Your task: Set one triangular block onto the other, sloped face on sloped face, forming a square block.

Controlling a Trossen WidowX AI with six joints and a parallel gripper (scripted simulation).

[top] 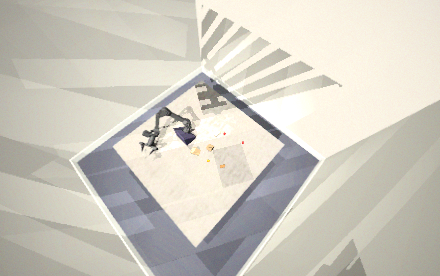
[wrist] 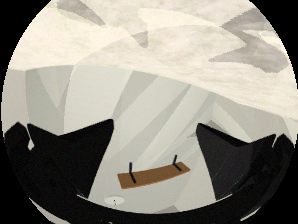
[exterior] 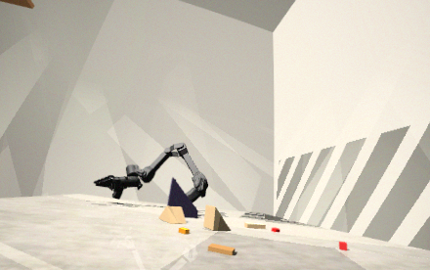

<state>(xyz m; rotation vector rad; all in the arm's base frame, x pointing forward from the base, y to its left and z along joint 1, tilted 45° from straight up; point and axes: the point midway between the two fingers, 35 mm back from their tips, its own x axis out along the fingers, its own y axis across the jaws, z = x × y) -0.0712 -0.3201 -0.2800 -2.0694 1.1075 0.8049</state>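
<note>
The tan triangular block is 390 mm to the left of my gripper tip, 280 mm ahead of it and 60 mm below it. Also, from my gripper tip: orange cube 450 mm ahead, 430 mm to the left, 80 mm below.
</note>
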